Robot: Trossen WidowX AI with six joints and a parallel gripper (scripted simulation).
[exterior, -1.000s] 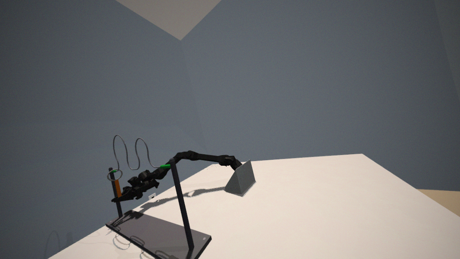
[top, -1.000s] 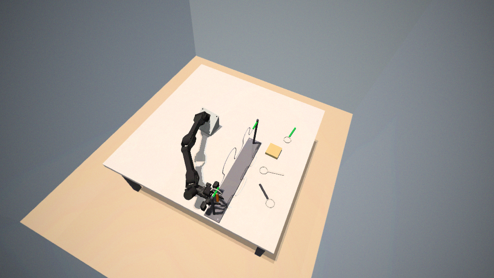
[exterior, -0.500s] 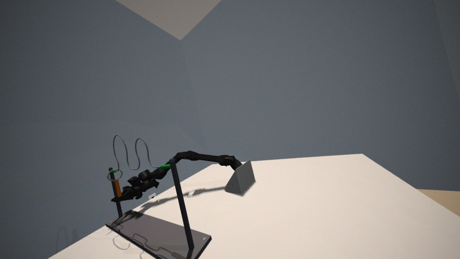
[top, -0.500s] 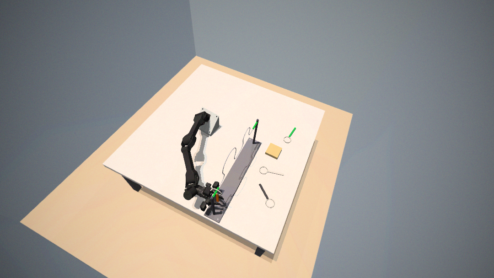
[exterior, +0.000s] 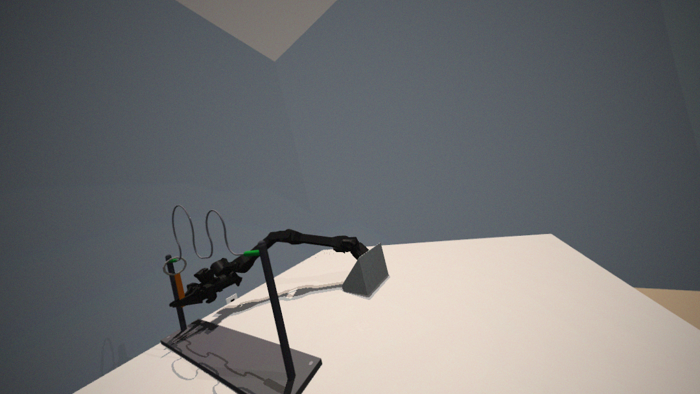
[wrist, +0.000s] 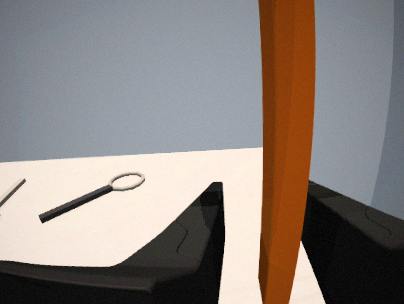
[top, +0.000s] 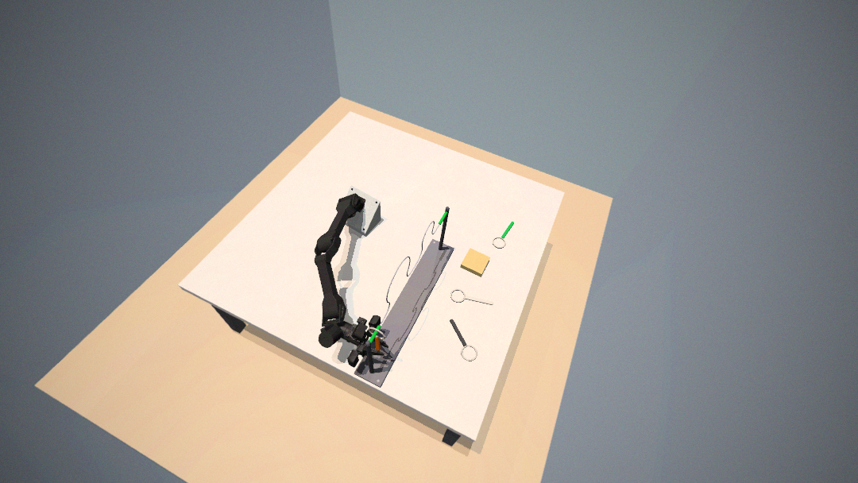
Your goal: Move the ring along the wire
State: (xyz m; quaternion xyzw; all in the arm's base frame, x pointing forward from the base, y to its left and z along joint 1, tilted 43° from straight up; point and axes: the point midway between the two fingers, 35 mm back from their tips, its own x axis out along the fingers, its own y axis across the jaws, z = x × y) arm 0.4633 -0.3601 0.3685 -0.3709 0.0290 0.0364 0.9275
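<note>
The ring with orange handle lies 3 cm behind my gripper tip and 8 cm above it. The rest, counted from my gripper tip: white-handled ring 14 cm ahead, 41 cm to the left, 13 cm below; black-handled ring 21 cm ahead, 22 cm to the left, 13 cm below; tan block 9 cm ahead, 58 cm to the left, 12 cm below.
</note>
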